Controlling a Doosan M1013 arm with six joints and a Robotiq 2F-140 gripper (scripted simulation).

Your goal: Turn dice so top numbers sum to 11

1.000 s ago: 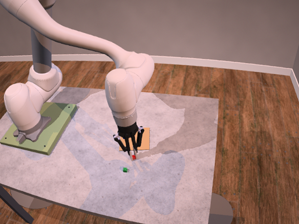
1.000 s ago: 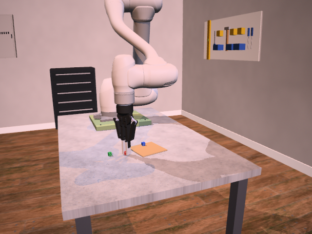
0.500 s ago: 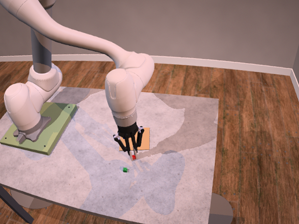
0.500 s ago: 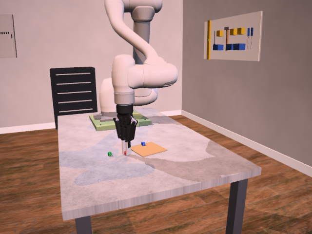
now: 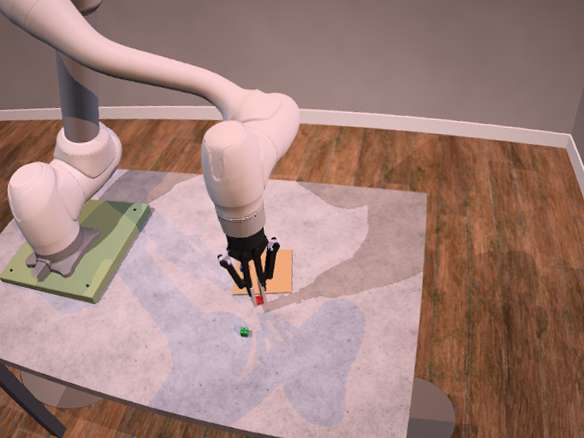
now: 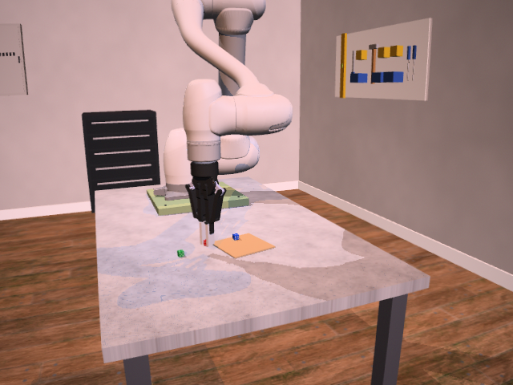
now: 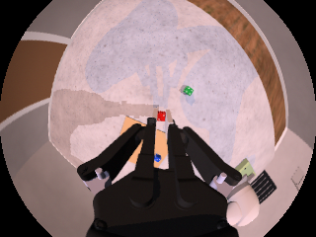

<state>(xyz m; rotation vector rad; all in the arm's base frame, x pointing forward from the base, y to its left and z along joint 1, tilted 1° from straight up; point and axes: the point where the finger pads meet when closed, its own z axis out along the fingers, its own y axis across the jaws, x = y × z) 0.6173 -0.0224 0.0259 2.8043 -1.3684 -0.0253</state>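
The orange mat lies 30 mm behind my hand, 110 mm to the left of it and 60 mm below it. From my hand the other things lie so: red die 30 mm below; then blue die 80 mm behind, 100 mm to the left, 50 mm below; then green die 10 mm behind, 80 mm to the right, 60 mm below.
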